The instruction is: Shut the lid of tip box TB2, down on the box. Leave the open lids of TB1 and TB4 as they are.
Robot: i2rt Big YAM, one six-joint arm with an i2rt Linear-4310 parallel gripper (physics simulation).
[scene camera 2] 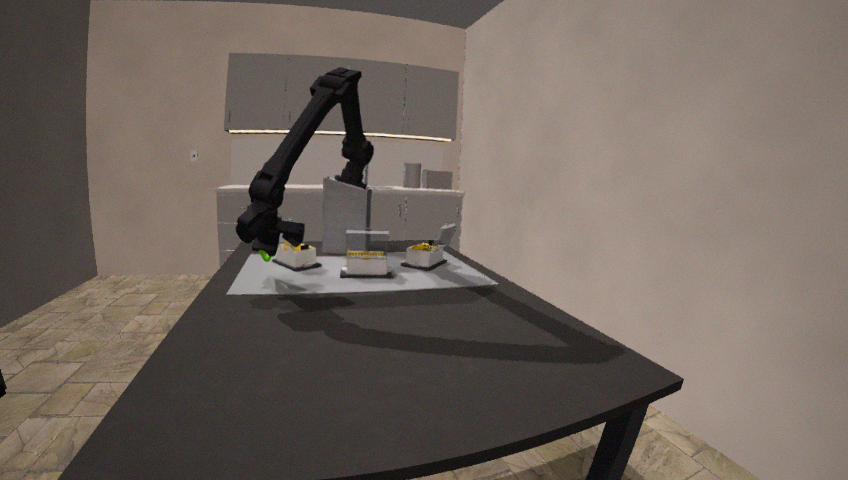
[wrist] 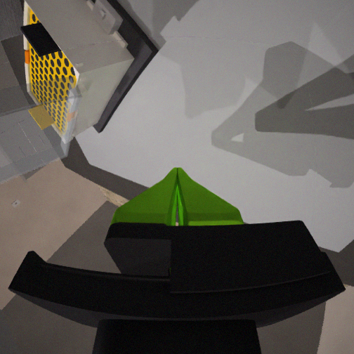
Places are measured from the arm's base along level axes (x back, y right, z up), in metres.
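Pixels of known places: gripper, fingertip midpoint: point(scene camera 2: 267, 261); arm's base at its link origin: point(scene camera 2: 349, 183).
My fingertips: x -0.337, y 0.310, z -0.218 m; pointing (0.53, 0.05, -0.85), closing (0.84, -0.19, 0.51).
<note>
For each thing: its top centre in the pictures, then the offset to it from my fingertips. Level surfaces: height alone.
- left tip box at its top centre: point(scene camera 2: 298, 244) dx +0.125, dy -0.102, dz +0.023 m
- middle tip box at its top centre: point(scene camera 2: 366, 251) dx -0.006, dy -0.309, dz +0.023 m
- right tip box at its top centre: point(scene camera 2: 422, 244) dx +0.070, dy -0.526, dz +0.023 m
- light grey mat at its surface level: dz -0.043 m
- dark table at its surface level: dz -0.047 m
My gripper point(scene camera 2: 266, 256) point(wrist: 176, 174) is shut and empty, its green fingertips together, low beside the left tip box point(scene camera 2: 297, 256) point(wrist: 102, 82). That box has a yellow tip rack point(wrist: 50, 77). Its clear lid point(wrist: 25, 142) stands open at the left of the wrist view; in the scene view the gripper and arm largely hide it. The middle tip box point(scene camera 2: 366, 265) has its clear lid point(scene camera 2: 367, 239) upright. The right tip box point(scene camera 2: 425, 257) has its lid point(scene camera 2: 446, 234) open, leaning outward. I can read no box labels, so which is TB2 cannot be told.
The boxes stand on dark bases on a light grey mat point(scene camera 2: 321, 287) point(wrist: 165, 135) on the dark table point(scene camera 2: 357, 410). The black arm point(scene camera 2: 300, 133) arches from a grey pedestal point(scene camera 2: 345, 217) behind the boxes. Cabinets point(scene camera 2: 345, 95) and a counter stand farther back.
</note>
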